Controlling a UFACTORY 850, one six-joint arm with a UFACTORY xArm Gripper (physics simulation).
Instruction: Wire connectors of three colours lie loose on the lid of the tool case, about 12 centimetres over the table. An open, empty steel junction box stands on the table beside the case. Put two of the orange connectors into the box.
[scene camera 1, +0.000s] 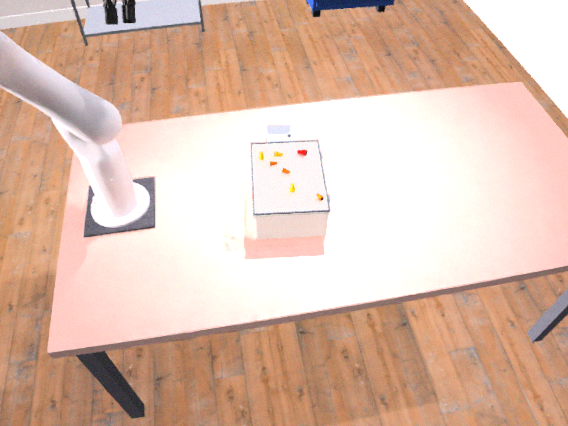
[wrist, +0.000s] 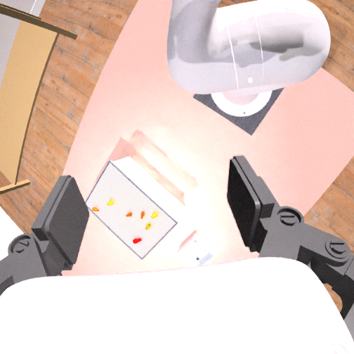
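Three orange connectors lie on the tool case lid (scene camera 1: 270, 195) (wrist: 120, 185): one (scene camera 1: 273, 163) (wrist: 142, 215) near the yellow pair, one (scene camera 1: 286, 171) (wrist: 129, 214) beside it, and one (scene camera 1: 320, 197) (wrist: 95, 209) near a corner. The open steel junction box (scene camera 1: 278, 130) (wrist: 198, 249) stands on the table beside the end of the case nearest the red connector (scene camera 1: 302, 152) (wrist: 137, 240). My gripper (scene camera 1: 120, 21) (wrist: 153, 186) is open, with its fingers wide apart, high above the table and away from the connectors. Its fingertips show at the top edge of the scene view.
Yellow connectors lie on the lid: two (scene camera 1: 261, 156) (scene camera 1: 278, 154) (wrist: 154, 215) (wrist: 148, 226) near the box end, one (scene camera 1: 292, 188) (wrist: 110, 202) towards the other end. The arm's base (scene camera 1: 120, 212) (wrist: 245, 106) stands on a dark plate on the table (scene camera 1: 425, 200) (wrist: 155, 80).
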